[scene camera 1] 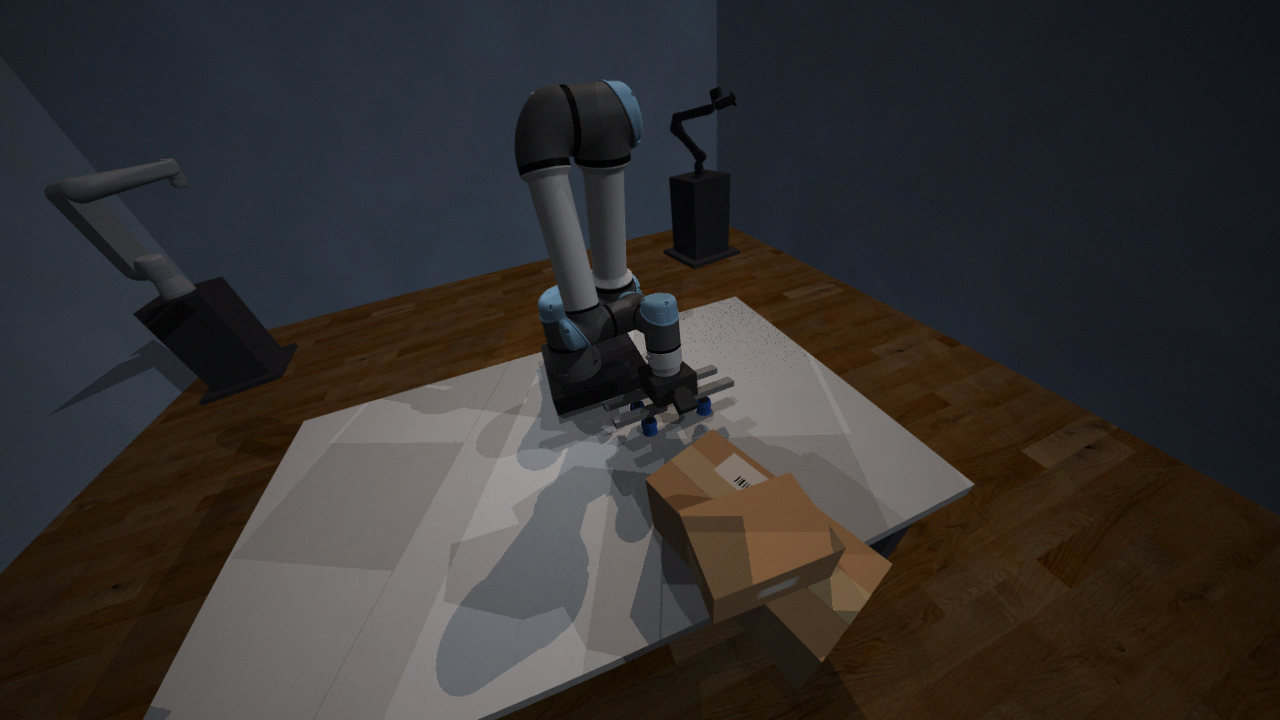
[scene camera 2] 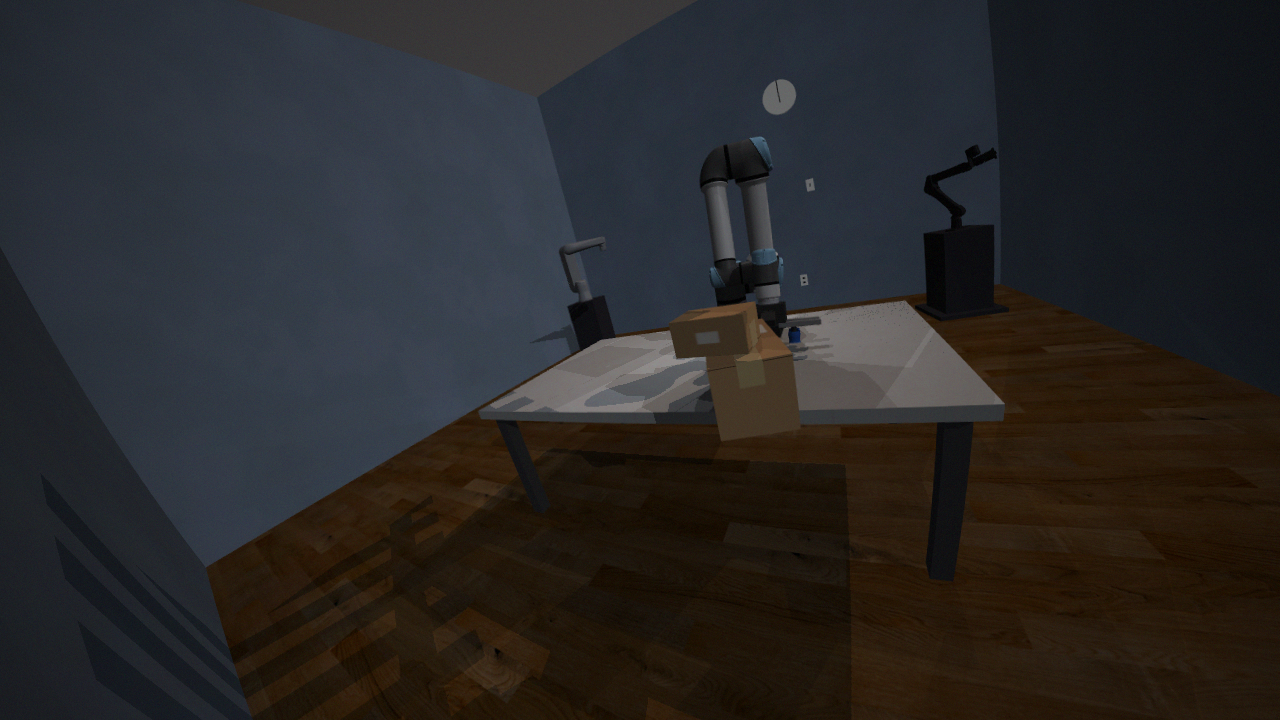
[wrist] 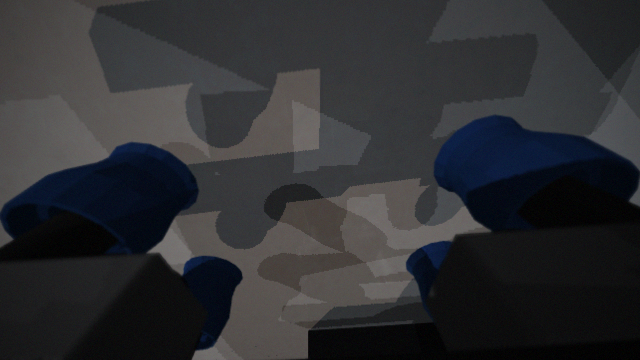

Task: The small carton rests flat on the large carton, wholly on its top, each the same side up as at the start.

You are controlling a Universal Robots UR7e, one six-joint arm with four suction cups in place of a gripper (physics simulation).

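Frame: origin at the arm's base, x left, y back, z up, level; centimetres.
Where they show: hand, its tool point: [scene camera 1: 670,413] [wrist: 319,228]; arm's base, origin of its link: [scene camera 1: 575,365].
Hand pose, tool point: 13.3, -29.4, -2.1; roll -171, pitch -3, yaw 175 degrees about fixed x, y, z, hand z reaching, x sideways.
Observation:
Things, the pixels of their top centre, and the offset from my tool point, as dx, dy, dz. Level surfaces: height alone.
- small carton, centre of its top: [scene camera 1: 757,528] [scene camera 2: 712,312] -11.2, -39.0, +20.4
- large carton, centre of its top: [scene camera 1: 754,517] [scene camera 2: 739,339] -7.0, -34.8, +12.5
- white table, height of its surface: dz -3.1
The small carton [scene camera 1: 760,528] [scene camera 2: 707,333] lies on the large carton [scene camera 1: 854,573] [scene camera 2: 759,398], label side toward the table's front edge. It looks roughly flat but turned relative to the large carton, and it juts out past one side of it in both scene views. The large carton stands at the table's front edge and reaches past it; a barcode label shows on its top. My gripper [scene camera 1: 673,415] [wrist: 320,205], four blue suction cups, hangs low over the table, behind the cartons and apart from them. The cups carry nothing. In scene camera 2 the cartons partly hide the gripper.
The white table [scene camera 1: 340,501] [scene camera 2: 895,385] bears the arm's dark base [scene camera 1: 581,394] close behind the gripper. Two other arms stand on dark pedestals [scene camera 1: 214,335] [scene camera 1: 700,214] away from the table. Shadows cover much of the table top in the wrist view.

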